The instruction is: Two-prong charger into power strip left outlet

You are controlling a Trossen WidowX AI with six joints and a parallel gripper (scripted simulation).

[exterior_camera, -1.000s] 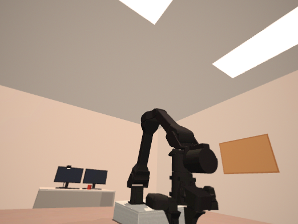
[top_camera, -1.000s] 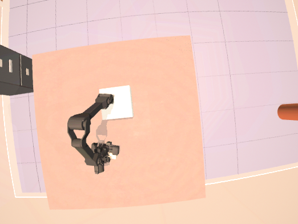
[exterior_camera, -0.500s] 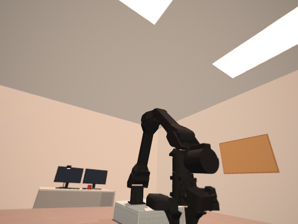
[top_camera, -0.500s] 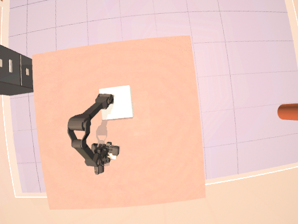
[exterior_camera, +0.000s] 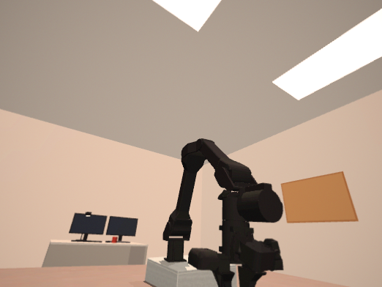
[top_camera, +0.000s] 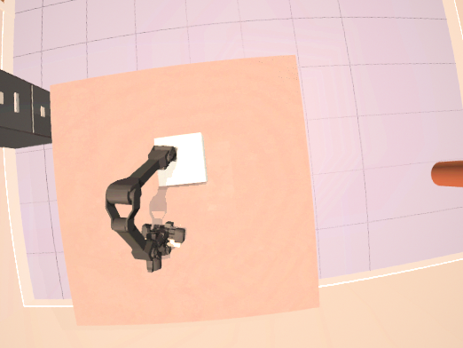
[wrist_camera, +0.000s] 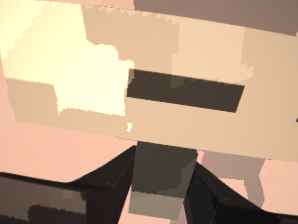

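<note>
The two-prong charger lies 20 mm ahead of my gripper tip and 10 mm above it.
</note>
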